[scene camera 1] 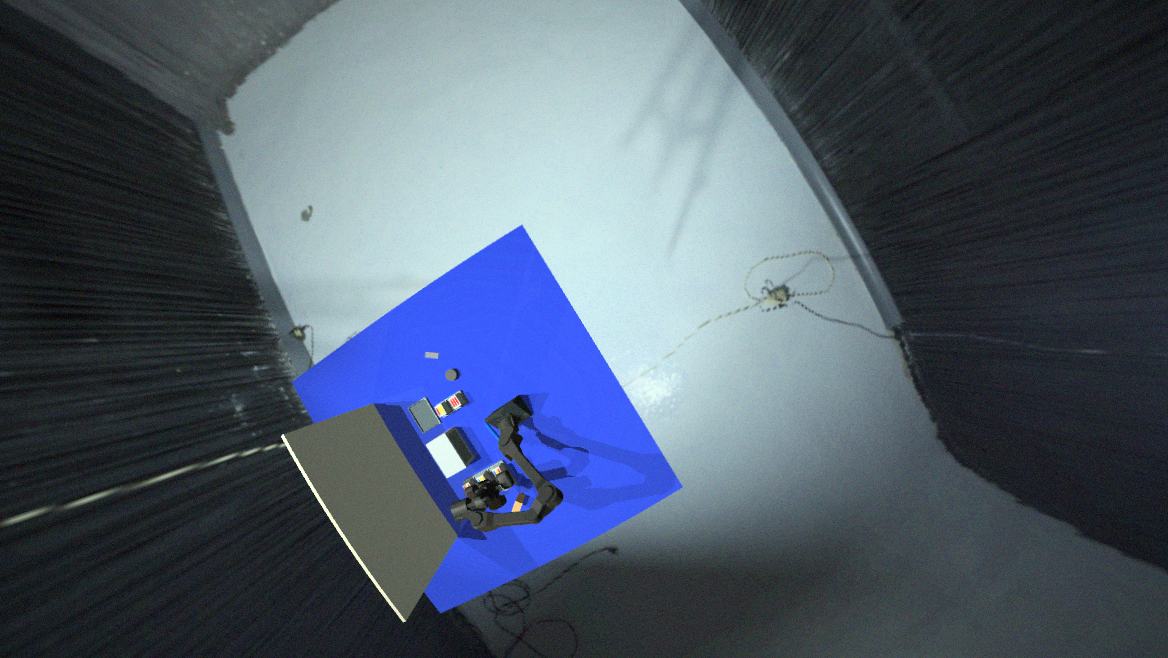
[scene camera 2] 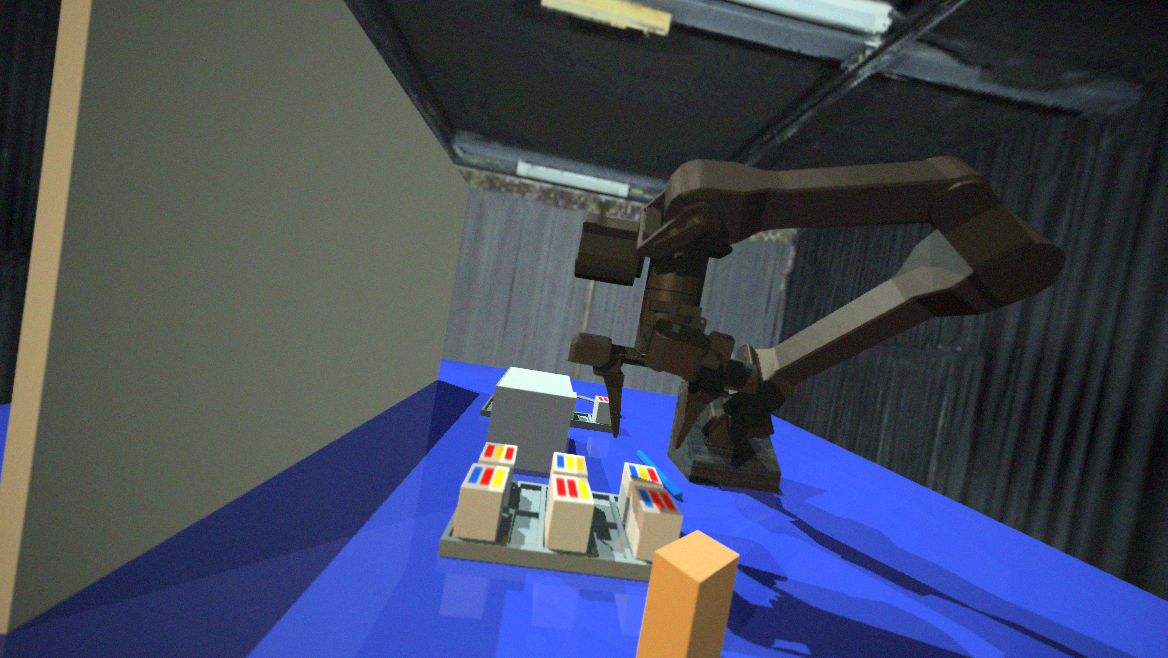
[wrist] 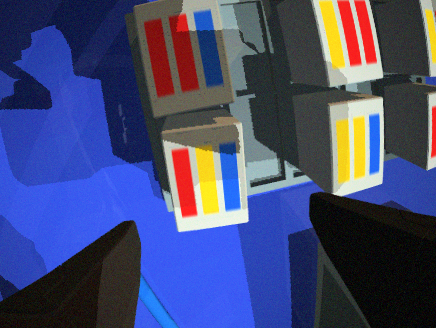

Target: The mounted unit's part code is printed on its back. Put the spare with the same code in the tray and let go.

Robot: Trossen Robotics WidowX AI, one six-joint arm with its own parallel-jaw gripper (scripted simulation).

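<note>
Open and holding nothing, the gripper shows in scene camera 1 and in the wrist view. The scene also includes a grey rack, a grey wall panel and a grey-white mounted unit.
</note>
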